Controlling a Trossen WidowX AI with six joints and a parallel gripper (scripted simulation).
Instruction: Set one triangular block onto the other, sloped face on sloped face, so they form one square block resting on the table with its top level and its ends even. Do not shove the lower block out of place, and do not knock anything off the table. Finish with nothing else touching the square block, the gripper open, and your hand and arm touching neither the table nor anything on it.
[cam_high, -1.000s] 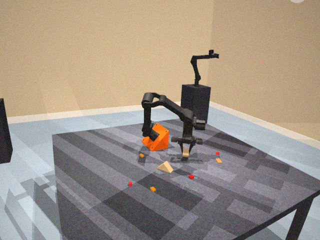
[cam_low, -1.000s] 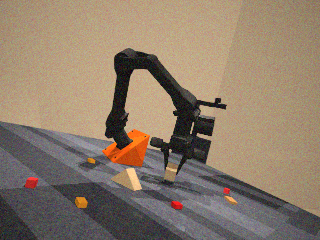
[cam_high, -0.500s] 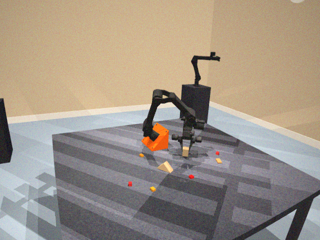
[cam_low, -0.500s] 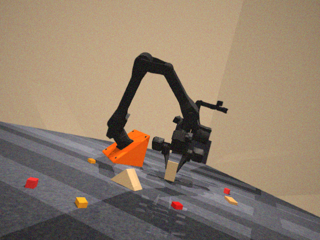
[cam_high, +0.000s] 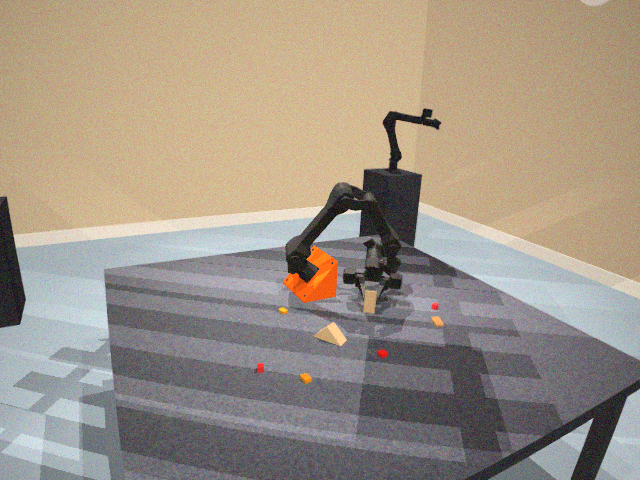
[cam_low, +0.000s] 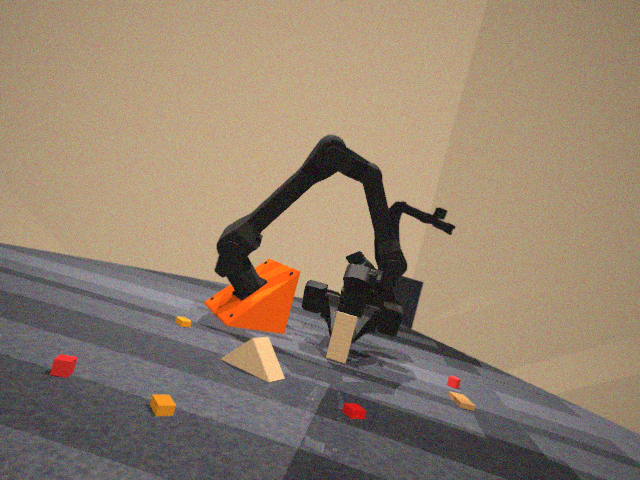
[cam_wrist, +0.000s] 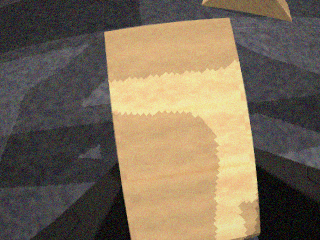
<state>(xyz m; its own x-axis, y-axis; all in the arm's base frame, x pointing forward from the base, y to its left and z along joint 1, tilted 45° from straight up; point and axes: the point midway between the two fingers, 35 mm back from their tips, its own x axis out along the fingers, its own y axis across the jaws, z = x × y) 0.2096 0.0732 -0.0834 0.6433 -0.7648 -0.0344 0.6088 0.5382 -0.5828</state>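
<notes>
My gripper tip is 190 mm to the left of the triangular block, 80 mm short of it and 20 mm above it.
</notes>
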